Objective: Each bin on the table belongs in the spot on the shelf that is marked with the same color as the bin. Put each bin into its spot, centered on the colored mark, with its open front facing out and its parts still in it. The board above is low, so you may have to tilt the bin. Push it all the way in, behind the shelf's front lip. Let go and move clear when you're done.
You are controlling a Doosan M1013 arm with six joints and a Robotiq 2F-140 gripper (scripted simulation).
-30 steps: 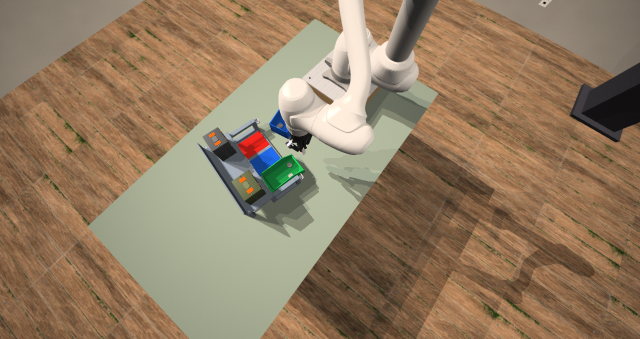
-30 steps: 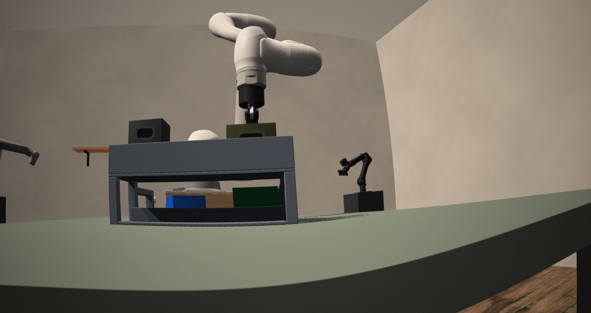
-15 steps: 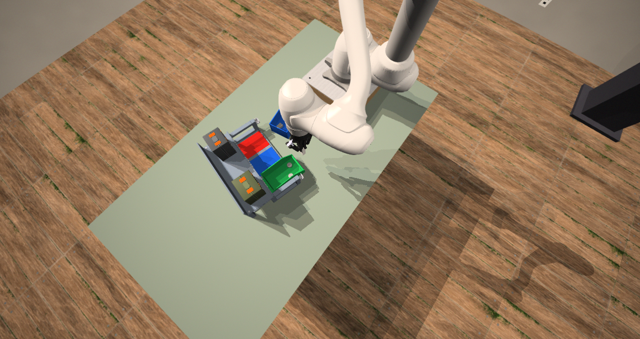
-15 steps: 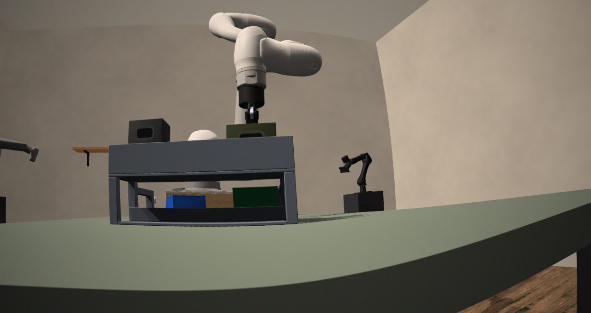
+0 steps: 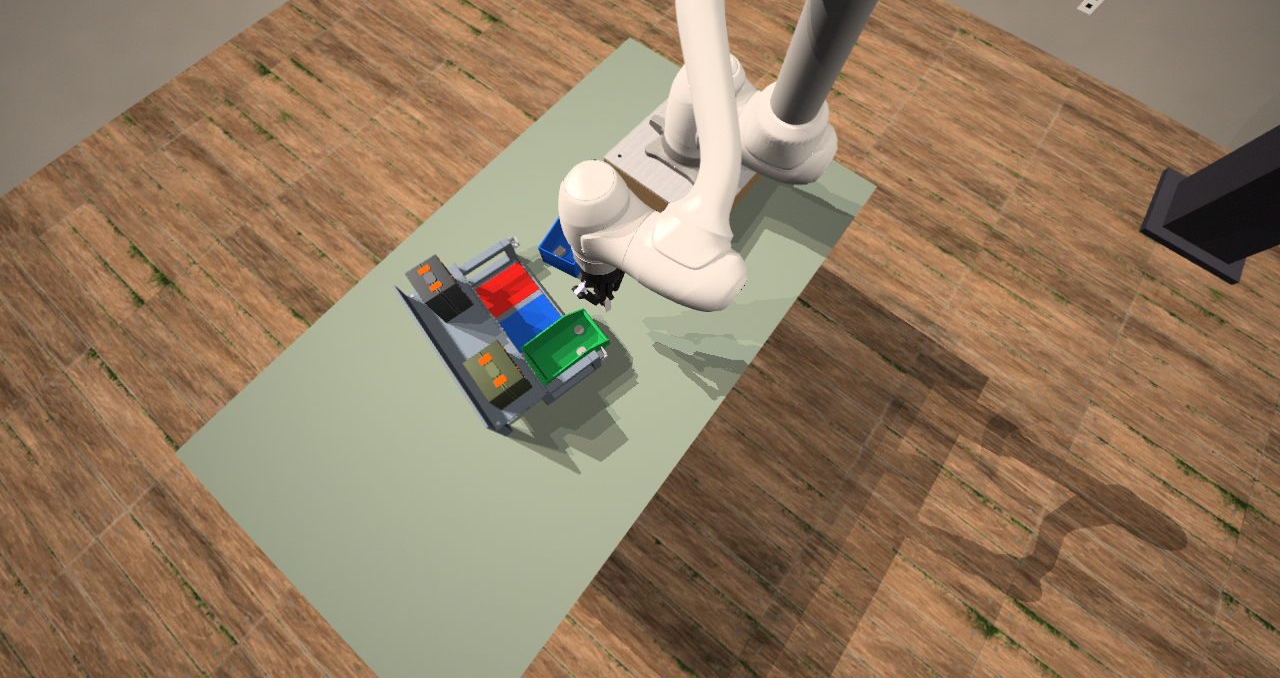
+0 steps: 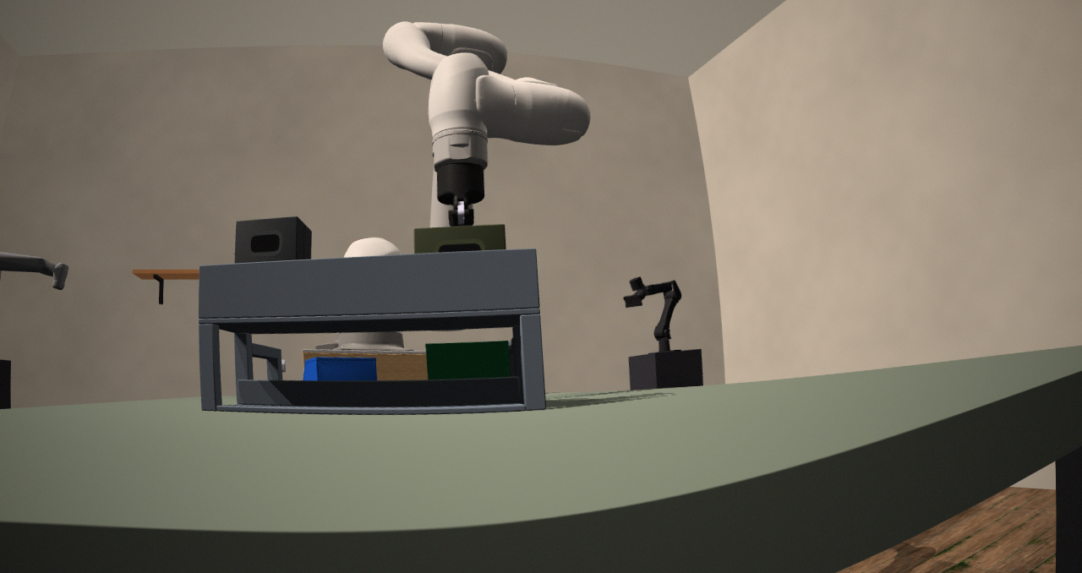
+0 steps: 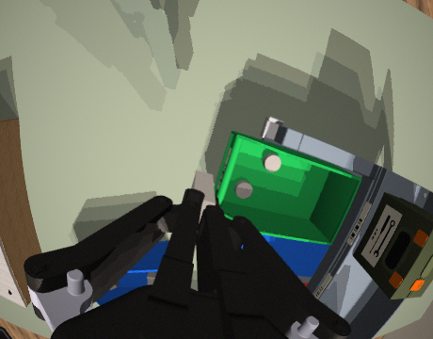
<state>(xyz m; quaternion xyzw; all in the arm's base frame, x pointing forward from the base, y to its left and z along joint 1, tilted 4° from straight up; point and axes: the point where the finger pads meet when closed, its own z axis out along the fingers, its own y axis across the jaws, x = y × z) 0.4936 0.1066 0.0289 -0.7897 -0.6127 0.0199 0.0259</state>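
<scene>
Now: hand 110 mm short of the green bin, 30 mm to the left of it and 100 mm above it. Round my hand: black box (200 mm ahead, 290 mm to the right, 10 mm above); olive box (260 mm ahead, 70 mm to the right); blue bin (120 mm behind, 200 mm to the right, 110 mm below).
</scene>
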